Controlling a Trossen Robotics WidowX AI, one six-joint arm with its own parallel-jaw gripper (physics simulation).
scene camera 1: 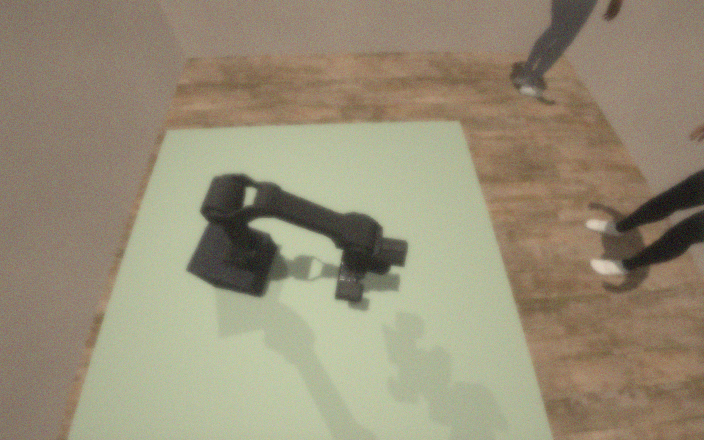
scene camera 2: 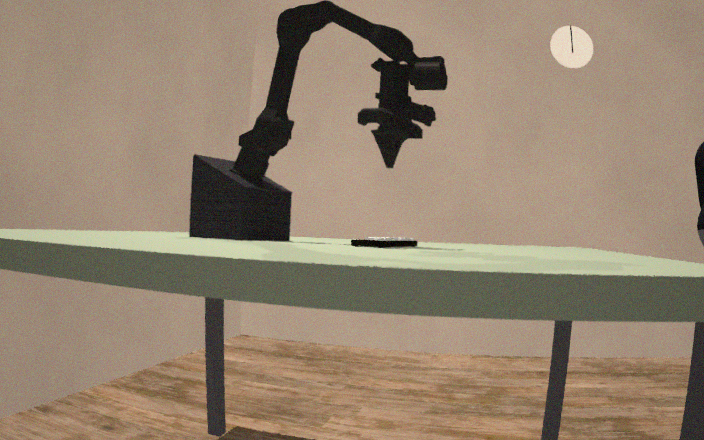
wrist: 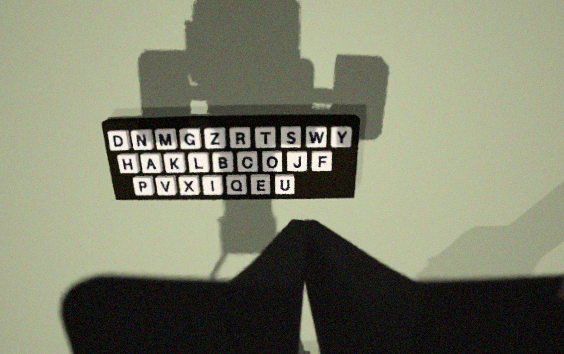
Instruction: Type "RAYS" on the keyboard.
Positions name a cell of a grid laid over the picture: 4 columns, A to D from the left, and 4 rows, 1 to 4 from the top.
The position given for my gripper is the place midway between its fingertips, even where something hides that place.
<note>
I see my gripper (scene camera 2: C2).
My gripper also shows in scene camera 1 (scene camera 1: C3) and in the wrist view (wrist: C3).
</note>
